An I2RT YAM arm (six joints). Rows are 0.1 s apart.
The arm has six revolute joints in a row. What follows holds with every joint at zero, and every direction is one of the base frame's. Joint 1 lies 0.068 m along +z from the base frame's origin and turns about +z. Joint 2 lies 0.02 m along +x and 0.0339 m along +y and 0.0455 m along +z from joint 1 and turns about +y. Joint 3 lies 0.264 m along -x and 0.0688 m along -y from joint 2 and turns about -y. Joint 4 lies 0.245 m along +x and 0.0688 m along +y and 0.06 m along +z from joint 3 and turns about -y. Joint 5 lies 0.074 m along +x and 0.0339 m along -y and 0.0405 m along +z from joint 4 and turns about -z. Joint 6 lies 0.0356 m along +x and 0.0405 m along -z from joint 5 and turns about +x. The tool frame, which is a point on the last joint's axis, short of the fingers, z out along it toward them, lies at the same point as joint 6; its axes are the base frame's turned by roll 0, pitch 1.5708 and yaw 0 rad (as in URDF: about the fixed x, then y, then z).
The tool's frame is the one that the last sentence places.
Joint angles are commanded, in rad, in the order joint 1, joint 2, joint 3, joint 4, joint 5, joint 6. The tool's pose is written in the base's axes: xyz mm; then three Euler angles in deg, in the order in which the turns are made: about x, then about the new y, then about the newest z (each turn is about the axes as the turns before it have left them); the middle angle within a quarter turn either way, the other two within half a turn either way. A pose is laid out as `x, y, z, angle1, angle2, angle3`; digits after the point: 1 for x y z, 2 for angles.
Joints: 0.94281 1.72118 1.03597 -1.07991 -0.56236 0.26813
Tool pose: 141.6, 227.3, 163.8, -167.70, -31.83, 148.09
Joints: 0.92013 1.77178 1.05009 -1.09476 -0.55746 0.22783
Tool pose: 149.1, 227.0, 154.3, -169.25, -33.09, 147.58
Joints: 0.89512 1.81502 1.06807 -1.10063 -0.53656 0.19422
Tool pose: 158.3, 226.6, 146.6, -170.63, -33.08, 147.02
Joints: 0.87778 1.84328 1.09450 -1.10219 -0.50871 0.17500
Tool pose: 167.0, 228.3, 143.9, -171.51, -31.94, 146.37
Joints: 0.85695 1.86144 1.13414 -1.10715 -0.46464 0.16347
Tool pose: 178.5, 230.4, 146.2, -172.26, -29.42, 145.89
